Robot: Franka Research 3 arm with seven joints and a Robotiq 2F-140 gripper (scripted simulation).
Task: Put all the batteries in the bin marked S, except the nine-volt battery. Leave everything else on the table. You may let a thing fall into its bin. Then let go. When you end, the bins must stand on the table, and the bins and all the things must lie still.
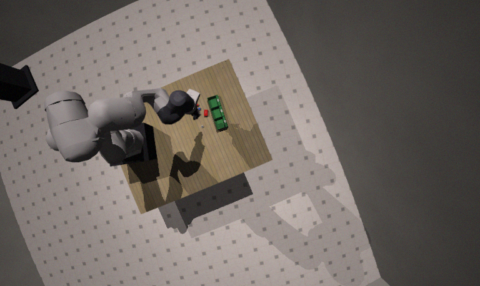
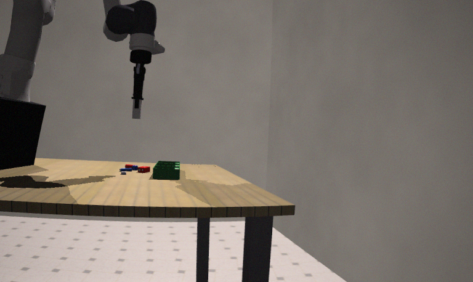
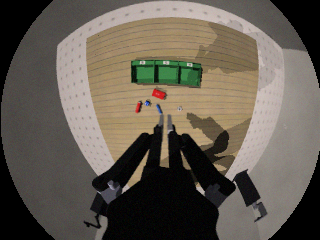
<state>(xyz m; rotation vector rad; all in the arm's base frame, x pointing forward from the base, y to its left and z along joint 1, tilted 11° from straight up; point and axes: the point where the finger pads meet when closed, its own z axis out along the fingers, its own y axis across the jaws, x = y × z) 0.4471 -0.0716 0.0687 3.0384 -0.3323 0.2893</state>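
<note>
The green bin row lies 20 cm below my hand, 11 cm ahead of it and 3 cm to the right of it. Round my hand: grey button cell (21 cm below, 5 cm to the right, 4 cm behind); then red block-shaped battery (21 cm below, 3 cm ahead, 1 cm to the left); then blue battery (21 cm below, 3 cm to the left, 3 cm behind).
</note>
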